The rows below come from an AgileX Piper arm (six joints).
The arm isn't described. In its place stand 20 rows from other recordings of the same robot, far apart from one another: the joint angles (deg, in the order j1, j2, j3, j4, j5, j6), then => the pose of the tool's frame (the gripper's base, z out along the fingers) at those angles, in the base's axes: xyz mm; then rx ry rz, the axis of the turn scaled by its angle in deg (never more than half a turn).
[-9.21 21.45 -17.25 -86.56 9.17 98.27] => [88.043, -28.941, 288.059, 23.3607, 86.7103, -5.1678]
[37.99 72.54 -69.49 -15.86 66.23 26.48] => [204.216, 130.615, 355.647, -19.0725, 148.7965, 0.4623]
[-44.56 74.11 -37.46 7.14 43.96 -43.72] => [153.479, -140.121, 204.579, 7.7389, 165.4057, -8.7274]
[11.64 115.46 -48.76 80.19 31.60 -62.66] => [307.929, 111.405, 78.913, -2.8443, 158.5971, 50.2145]
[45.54 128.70 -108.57 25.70 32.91 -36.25] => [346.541, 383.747, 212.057, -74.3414, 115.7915, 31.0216]
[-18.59 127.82 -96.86 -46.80 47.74 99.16] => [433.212, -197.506, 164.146, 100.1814, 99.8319, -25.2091]
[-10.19 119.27 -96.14 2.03 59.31 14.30] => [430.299, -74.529, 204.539, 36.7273, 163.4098, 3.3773]
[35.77 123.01 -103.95 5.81 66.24 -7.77] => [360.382, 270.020, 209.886, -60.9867, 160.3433, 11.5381]
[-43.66 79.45 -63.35 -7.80 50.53 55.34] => [195.917, -200.139, 301.545, 111.8287, 101.4726, -5.6652]
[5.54 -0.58 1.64 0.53 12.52 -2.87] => [55.573, 5.574, 184.321, -6.8702, 98.3542, 2.4581]
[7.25 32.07 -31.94 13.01 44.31 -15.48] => [96.714, 26.729, 292.655, -19.7644, 126.9841, 10.7833]
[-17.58 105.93 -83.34 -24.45 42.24 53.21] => [381.007, -147.276, 255.675, 69.0696, 127.2780, -13.9978]
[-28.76 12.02 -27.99 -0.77 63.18 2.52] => [21.838, -13.230, 268.697, 35.7962, 128.0480, -14.3201]
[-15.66 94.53 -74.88 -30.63 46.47 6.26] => [332.971, -128.253, 288.526, 8.1580, 149.1193, -39.5578]
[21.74 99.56 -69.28 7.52 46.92 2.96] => [321.101, 137.406, 221.721, -20.6177, 162.0743, 14.2436]
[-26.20 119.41 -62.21 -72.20 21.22 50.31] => [333.746, -199.175, 92.175, 15.0039, 153.5156, -42.1376]
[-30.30 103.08 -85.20 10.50 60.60 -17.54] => [332.816, -177.748, 268.905, 23.2261, 159.2468, 3.2673]
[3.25 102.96 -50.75 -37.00 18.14 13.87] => [329.999, 1.661, 141.623, -29.5039, 149.8702, -20.3901]
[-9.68 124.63 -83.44 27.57 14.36 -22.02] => [462.040, -68.215, 134.893, 14.5241, 137.9267, 5.7739]
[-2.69 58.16 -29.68 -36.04 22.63 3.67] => [187.147, -29.417, 244.084, -25.3053, 132.0638, -31.6596]
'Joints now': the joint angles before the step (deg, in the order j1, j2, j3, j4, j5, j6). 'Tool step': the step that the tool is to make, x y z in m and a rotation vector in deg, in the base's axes. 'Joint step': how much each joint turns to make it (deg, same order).
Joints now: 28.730, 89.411, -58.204, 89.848, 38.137, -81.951
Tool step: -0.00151, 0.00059, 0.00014, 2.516, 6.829, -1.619
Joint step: 0.001, -0.001, 0.000, -0.333, 0.999, 7.647
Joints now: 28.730, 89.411, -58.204, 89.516, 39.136, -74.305
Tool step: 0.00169, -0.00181, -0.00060, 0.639, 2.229, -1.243
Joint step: -0.408, 0.087, 0.000, -0.099, -0.015, 2.483
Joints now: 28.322, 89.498, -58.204, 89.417, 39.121, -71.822
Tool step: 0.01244, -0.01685, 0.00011, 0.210, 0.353, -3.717
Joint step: -3.543, -0.002, 0.000, 0.112, -0.001, 0.354
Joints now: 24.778, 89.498, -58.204, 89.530, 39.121, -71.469
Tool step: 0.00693, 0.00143, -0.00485, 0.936, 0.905, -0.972
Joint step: -0.249, 1.614, -0.518, 2.242, -0.083, -1.056
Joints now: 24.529, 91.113, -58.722, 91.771, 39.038, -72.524
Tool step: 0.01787, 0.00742, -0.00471, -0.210, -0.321, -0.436
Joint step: -0.001, 3.927, -3.696, 0.478, -0.520, -0.724
